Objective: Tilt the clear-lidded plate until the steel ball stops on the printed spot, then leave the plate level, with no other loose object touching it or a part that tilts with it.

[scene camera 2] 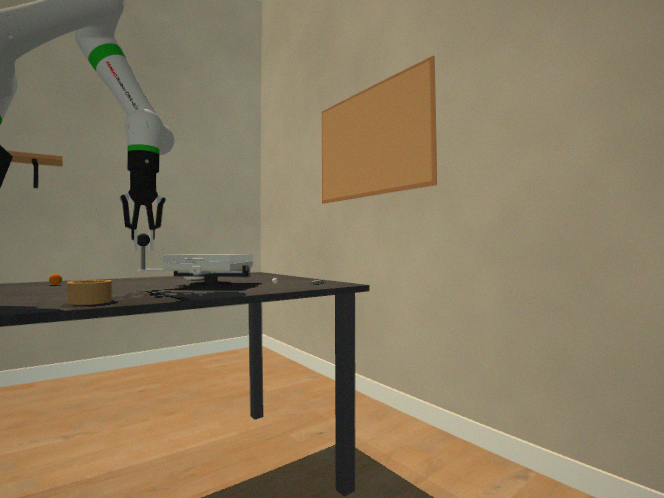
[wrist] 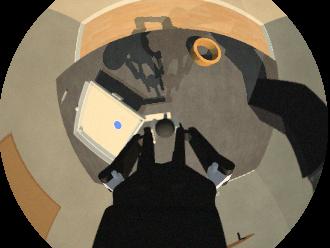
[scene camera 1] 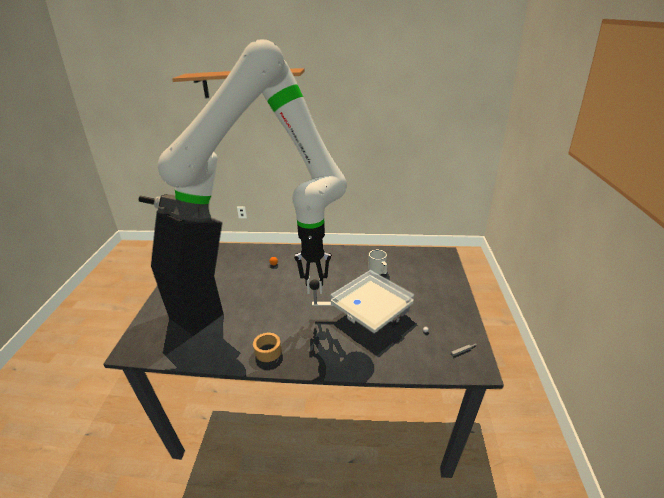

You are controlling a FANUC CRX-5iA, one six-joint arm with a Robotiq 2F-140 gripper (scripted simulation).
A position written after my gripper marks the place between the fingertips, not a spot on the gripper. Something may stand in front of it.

In view: my gripper [scene camera 2: 143,250] and a square plate [scene camera 1: 373,301].
My gripper also shows in the wrist view [wrist: 165,122] and in scene camera 1 [scene camera 1: 315,291]. The square plate also shows in the wrist view [wrist: 103,123].
